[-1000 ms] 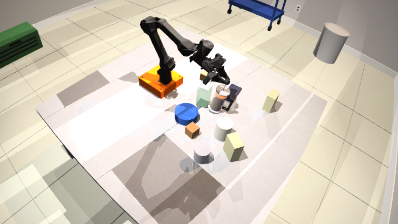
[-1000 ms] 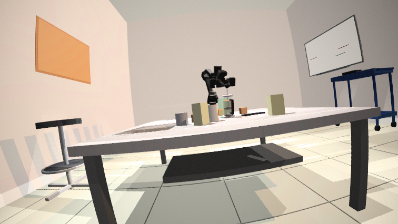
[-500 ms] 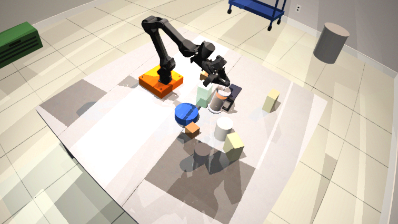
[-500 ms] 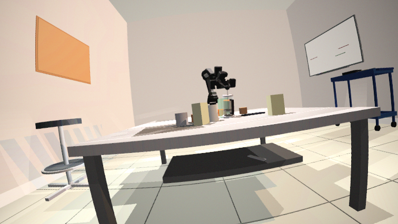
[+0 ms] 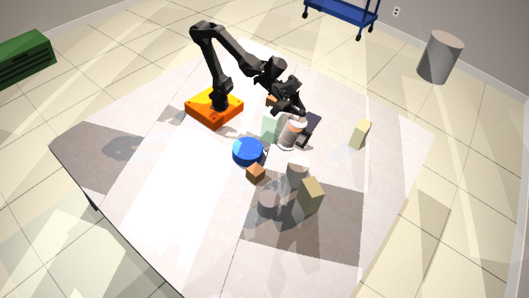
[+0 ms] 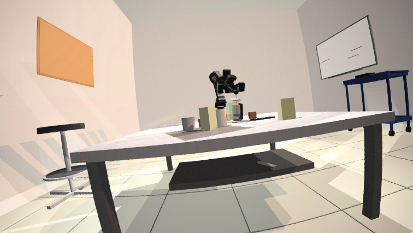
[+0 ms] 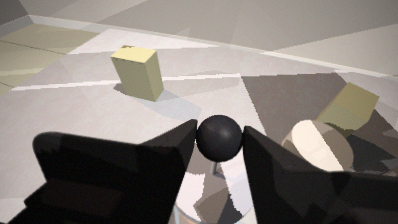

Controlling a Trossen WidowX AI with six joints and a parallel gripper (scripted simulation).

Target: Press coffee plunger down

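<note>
My gripper tip is 100 mm above the coffee press and 10 mm past it. Also, from my gripper tip: dark flat slab: 190 mm below, 170 mm to the left, 20 mm behind; then pale green box: 120 mm below, 120 mm behind; then blue disc: 170 mm below, 140 mm to the right, 140 mm behind.
</note>
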